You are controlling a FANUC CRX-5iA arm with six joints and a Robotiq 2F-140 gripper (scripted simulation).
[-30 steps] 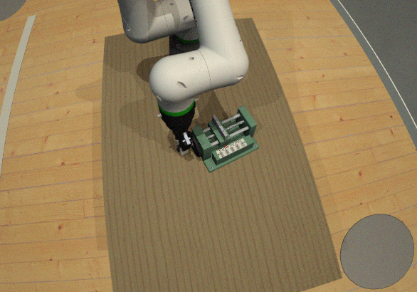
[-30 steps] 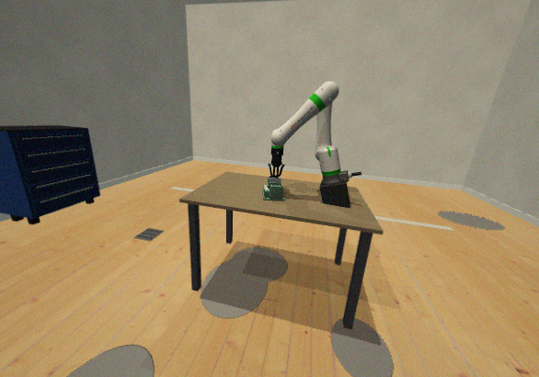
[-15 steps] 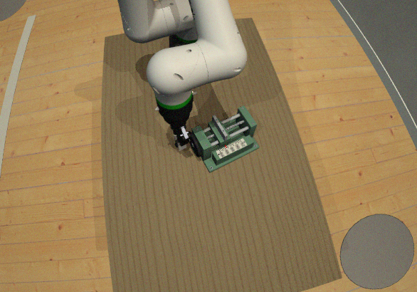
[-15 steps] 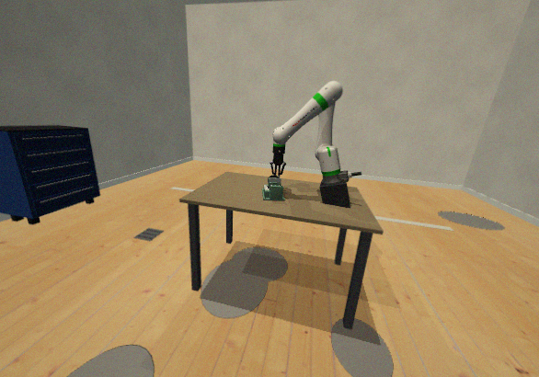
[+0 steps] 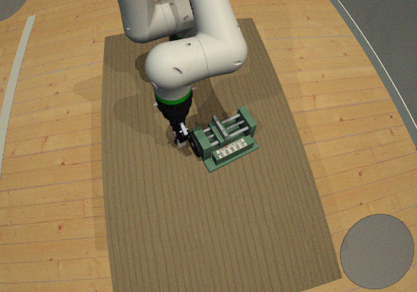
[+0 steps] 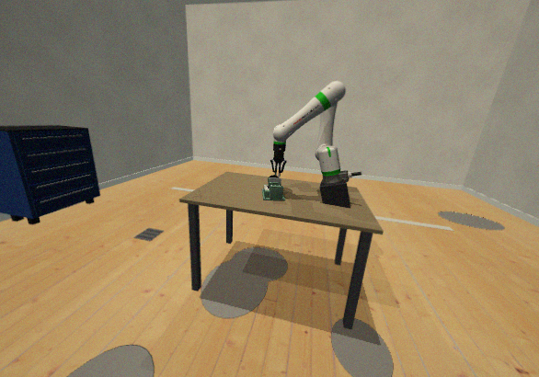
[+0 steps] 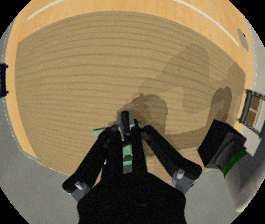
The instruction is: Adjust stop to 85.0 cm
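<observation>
Now: hand 13 cm to the right of the stop block and 2 cm past it.
</observation>
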